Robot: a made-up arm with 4 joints.
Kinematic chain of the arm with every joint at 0, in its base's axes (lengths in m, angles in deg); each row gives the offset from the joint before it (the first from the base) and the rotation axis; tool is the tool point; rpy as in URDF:
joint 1: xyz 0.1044 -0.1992 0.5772 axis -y
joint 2: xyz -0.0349 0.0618 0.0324 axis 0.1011 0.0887 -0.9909
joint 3: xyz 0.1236 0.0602 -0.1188 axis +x
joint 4: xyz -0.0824 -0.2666 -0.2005 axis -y
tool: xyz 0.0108 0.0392 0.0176 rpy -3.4 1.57 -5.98
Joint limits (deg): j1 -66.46..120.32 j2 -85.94..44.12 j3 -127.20..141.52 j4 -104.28..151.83
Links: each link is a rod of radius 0.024 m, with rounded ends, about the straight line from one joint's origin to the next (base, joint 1, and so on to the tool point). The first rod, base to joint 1, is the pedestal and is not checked.
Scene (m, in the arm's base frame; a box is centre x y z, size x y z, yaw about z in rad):
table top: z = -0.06
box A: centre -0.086 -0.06 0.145 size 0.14 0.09 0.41 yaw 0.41
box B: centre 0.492 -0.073 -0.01 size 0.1 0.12 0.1 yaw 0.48
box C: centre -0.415 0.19 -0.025 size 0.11 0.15 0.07 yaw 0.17
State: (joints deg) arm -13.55 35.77 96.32 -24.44
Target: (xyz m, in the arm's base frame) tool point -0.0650 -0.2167 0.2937
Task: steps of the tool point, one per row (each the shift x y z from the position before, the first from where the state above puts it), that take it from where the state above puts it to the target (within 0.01 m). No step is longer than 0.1 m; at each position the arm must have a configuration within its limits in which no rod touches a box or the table.
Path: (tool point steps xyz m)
1: -0.0568 -0.0214 -0.0296
2: -0.0381 -0.0463 -0.0226
3: -0.0131 -0.0624 -0.0118
4: 0.0134 -0.0677 0.0034
5: 0.0362 -0.0616 0.0220
6: -0.0747 -0.0131 0.0087
7: -0.0677 -0.0109 0.0237
8: -0.0583 -0.0087 0.0354

